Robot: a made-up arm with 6 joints.
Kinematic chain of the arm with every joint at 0, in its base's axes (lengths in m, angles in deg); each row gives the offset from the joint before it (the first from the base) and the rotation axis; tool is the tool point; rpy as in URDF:
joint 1: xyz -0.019 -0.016 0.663 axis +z
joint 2: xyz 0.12 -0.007 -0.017 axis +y
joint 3: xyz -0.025 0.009 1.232 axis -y
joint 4: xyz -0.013 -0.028 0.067 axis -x
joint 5: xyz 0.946 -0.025 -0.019 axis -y
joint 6: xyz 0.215 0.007 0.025 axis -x
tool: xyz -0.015 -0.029 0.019 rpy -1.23 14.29 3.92
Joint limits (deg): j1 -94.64..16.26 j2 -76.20..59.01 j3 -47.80..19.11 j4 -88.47..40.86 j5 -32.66..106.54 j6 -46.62..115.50
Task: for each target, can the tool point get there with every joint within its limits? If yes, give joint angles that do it. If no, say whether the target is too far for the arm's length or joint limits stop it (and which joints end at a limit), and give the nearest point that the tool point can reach.
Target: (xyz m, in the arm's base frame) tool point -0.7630 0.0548 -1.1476
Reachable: no: joint limits stop it (at a limit: joint 1, joint 2, joint 3, joint 5) | nearest point -0.1960 -0.8533 0.2204 | short by 1.737 m
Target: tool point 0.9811 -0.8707 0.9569
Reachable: yes | joints -37.51 21.76 -28.04 -33.46 -3.00 -28.20
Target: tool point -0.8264 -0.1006 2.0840
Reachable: yes | joints 5.91 -62.05 1.58 6.51 94.79 98.38
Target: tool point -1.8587 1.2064 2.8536
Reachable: no: too far | nearest point -1.1301 0.7223 2.0244 | short by 1.205 m
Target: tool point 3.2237 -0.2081 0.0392
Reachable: no: too far | nearest point 2.0775 -0.1402 0.6473 | short by 1.299 m
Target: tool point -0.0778 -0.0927 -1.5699
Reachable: no: joint limits stop it (at a limit: joint 1, joint 2, joint 3) | nearest point -0.1184 -0.8634 0.2042 | short by 1.935 m
